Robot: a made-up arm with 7 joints. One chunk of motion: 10 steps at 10 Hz.
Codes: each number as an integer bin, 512 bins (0 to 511) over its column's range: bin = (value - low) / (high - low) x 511, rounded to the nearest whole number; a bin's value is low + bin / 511 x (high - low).
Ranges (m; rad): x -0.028..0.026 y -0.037..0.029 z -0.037..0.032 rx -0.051..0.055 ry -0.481..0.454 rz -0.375..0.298
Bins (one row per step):
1: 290 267 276 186 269 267
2: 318 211 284 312 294 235
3: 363 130 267 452 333 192
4: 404 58 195 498 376 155
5: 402 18 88 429 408 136
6: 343 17 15 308 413 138
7: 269 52 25 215 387 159
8: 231 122 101 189 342 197
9: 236 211 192 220 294 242
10: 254 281 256 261 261 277
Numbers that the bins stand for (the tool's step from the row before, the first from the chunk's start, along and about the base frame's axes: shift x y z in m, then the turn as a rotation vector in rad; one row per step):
1: 0.00265 -0.00251 0.00027 -0.01242 0.01120 -0.02335
2: 0.00560 -0.00975 0.00135 0.01372 0.05695 -0.06550
3: 0.01036 -0.02021 -0.00095 0.04276 0.12831 -0.12213
4: 0.01469 -0.02951 -0.01067 0.05230 0.20698 -0.17086
5: 0.01448 -0.03468 -0.02512 0.03799 0.26554 -0.19588
6: 0.00825 -0.03480 -0.03497 0.01289 0.27468 -0.19325
7: 0.00043 -0.03028 -0.03362 -0.00640 0.22711 -0.16559
8: -0.00359 -0.02124 -0.02336 -0.01179 0.14477 -0.11555
9: -0.00306 -0.00975 -0.01107 -0.00536 0.05695 -0.05628
10: -0.00116 -0.00071 -0.00243 0.00314 -0.00344 -0.01018

